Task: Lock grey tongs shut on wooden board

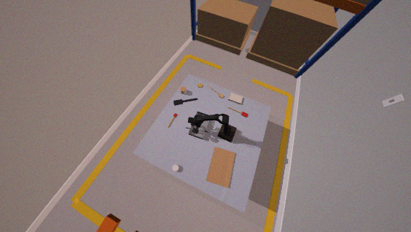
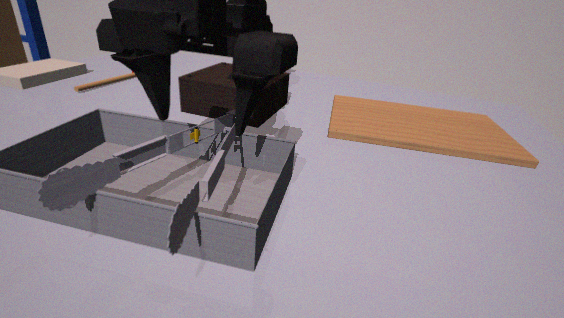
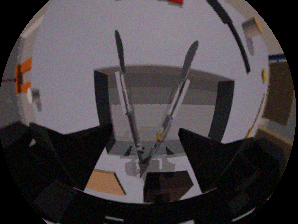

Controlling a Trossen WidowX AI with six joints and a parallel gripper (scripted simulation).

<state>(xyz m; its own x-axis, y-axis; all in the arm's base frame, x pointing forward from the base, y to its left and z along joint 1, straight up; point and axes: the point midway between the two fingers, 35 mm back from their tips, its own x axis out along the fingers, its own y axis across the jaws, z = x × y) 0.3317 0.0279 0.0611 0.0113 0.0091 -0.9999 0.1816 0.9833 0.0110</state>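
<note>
Now: the yellow lock piece 30 mm below my gripper tip, 30 mm behind it and 20 mm to the right of it. From my gripper tip the other things lie so: black spatula 340 mm to the right, 290 mm ahead, 90 mm below; grey roasting tin 70 mm below, 60 mm to the right, 10 mm behind; white disc 460 mm to the left, 120 mm ahead, 80 mm below.
</note>
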